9 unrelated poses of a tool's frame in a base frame.
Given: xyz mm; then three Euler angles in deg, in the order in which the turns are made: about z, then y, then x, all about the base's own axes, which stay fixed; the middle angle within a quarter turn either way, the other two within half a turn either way.
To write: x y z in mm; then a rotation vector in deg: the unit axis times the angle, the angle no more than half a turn. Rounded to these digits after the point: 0 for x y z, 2 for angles.
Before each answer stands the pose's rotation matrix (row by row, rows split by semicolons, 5 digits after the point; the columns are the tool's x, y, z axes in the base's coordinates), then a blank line. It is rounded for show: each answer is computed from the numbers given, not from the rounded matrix.
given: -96 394 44 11.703 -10.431 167.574
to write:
0.96303 -0.19949 -0.18105; -0.23624 -0.94837 -0.21162; -0.12949 0.24657 -0.96044

-96 394 44 165.06 -18.58 -13.24
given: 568 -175 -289 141.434 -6.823 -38.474
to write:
-0.77635 -0.61900 -0.11880; 0.43027 -0.65821 0.61775; -0.46059 0.42848 0.77735

568 -175 -289 -24.67 44.55 136.78
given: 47 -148 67 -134.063 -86.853 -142.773
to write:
-0.03818 0.03945 -0.99849; 0.15207 0.98781 0.03321; 0.98763 -0.15057 -0.04371

47 -148 67 -8.53 -92.16 5.23
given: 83 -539 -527 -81.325 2.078 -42.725
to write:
0.15073 0.98791 0.03626; -0.72993 0.08648 0.67803; 0.66670 -0.12867 0.73414

83 -539 -527 -36.64 -28.63 -78.02
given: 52 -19 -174 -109.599 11.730 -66.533
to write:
-0.32843 0.92239 0.20330; -0.31260 -0.30926 0.89813; 0.89130 0.23142 0.38990

52 -19 -174 -54.85 -56.61 -101.61
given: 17 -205 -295 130.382 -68.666 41.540
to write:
-0.23570 -0.27712 -0.93148; 0.97036 -0.01441 -0.24125; 0.05344 -0.96073 0.27230

17 -205 -295 -49.18 -67.33 85.28
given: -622 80 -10 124.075 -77.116 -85.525
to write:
-0.12493 -0.18469 -0.97482; -0.47988 -0.84870 0.22230; -0.86839 0.49557 0.01740

-622 80 -10 110.33 -42.97 -119.18
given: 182 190 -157 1.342 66.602 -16.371
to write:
0.39701 -0.00930 0.91777; -0.23614 0.96525 0.11193; -0.88692 -0.26116 0.38102

182 190 -157 -13.70 66.27 -8.33
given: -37 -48 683 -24.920 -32.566 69.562
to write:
0.76431 0.35510 -0.53827; -0.60456 0.10416 -0.78972; -0.22437 0.92901 0.29429

-37 -48 683 73.58 -13.44 -41.08
